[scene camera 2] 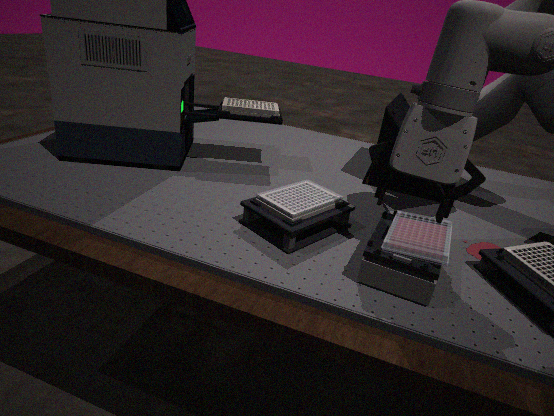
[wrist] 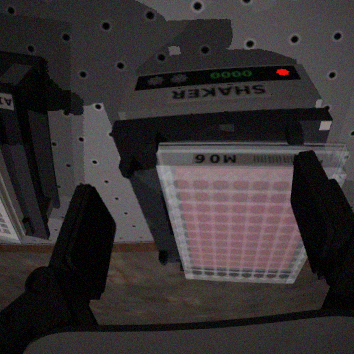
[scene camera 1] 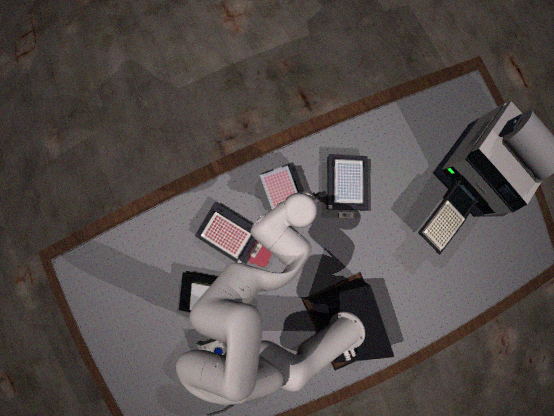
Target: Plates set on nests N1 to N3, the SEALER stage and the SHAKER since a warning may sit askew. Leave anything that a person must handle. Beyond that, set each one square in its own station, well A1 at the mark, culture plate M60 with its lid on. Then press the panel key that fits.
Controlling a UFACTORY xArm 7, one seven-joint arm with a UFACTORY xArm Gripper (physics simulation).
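Observation:
A cream plate, a shaker station and a dark instrument appear in the pictures, along with the gripper.

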